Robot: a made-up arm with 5 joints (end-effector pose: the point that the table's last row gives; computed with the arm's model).
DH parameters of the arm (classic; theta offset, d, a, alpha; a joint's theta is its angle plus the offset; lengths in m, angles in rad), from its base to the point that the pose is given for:
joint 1: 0 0.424 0 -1.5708
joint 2: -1.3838 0 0.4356 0
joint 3: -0.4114 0 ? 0
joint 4: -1.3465 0 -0.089 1.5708
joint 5: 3.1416 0.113 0 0
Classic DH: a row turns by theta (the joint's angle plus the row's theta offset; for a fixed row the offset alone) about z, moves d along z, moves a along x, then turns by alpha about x.
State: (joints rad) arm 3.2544 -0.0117 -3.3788 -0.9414 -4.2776
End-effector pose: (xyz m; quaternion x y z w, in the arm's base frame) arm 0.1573 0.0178 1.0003 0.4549 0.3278 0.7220 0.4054
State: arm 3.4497 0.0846 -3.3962 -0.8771 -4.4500
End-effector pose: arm 0.1017 0.0324 1.0181 0.3454 0.3615 0.7599 0.4153
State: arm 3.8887 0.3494 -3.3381 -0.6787 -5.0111
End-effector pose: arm -0.0542 -0.0502 1.0622 0.0675 0.2510 0.8175 0.5139
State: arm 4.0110 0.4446 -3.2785 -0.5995 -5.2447
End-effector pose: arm -0.1013 -0.1200 1.0687 0.0123 0.1449 0.8070 0.5723
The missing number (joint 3, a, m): -0.2113
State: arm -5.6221 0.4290 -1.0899 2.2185 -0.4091
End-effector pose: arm 0.2395 0.1863 0.5553 0.6123 0.3630 -0.6968 0.0883
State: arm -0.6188 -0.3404 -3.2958 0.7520 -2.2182
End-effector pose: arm -0.2143 0.1526 1.1454 0.0894 0.0920 0.1505 0.9803
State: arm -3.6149 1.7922 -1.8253 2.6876 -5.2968
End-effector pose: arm -0.2866 0.1468 0.1049 0.1608 0.1798 0.2462 0.9387
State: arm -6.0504 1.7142 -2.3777 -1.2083 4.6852
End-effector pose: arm 0.6397 0.1517 0.2679 0.3615 0.4702 0.6248 0.5079
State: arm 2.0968 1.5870 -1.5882 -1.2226 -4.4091
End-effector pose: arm -0.3065 0.5279 0.1754 -0.8135 -0.0910 0.2314 0.5258
